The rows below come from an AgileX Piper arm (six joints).
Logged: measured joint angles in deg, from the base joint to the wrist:
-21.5 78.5 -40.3 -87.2 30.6 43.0
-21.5 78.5 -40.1 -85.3 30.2 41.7
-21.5 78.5 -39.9 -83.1 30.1 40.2
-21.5 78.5 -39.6 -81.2 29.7 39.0
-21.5 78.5 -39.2 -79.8 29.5 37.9
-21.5 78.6 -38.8 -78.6 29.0 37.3
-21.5 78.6 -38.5 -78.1 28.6 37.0
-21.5 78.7 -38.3 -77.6 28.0 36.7
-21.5 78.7 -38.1 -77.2 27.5 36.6
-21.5 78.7 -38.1 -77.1 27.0 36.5
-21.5 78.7 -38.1 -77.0 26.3 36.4
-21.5 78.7 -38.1 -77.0 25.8 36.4
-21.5 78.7 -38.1 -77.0 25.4 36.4
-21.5 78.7 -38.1 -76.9 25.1 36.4
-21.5 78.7 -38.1 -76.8 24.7 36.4
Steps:
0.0 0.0 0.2 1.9 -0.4 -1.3
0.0 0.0 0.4 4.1 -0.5 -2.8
0.0 0.0 0.7 6.0 -0.9 -4.0
0.0 0.0 1.1 7.4 -1.1 -5.1
0.0 0.1 1.5 8.6 -1.6 -5.7
0.0 0.1 1.8 9.1 -2.0 -6.0
0.0 0.2 2.0 9.6 -2.6 -6.3
0.0 0.2 2.2 10.0 -3.1 -6.4
0.0 0.2 2.2 10.1 -3.6 -6.5
0.0 0.2 2.2 10.2 -4.3 -6.6
0.0 0.2 2.2 10.2 -4.8 -6.6
0.0 0.2 2.2 10.2 -5.2 -6.6
0.0 0.2 2.2 10.3 -5.5 -6.6
0.0 0.2 2.2 10.4 -5.9 -6.6

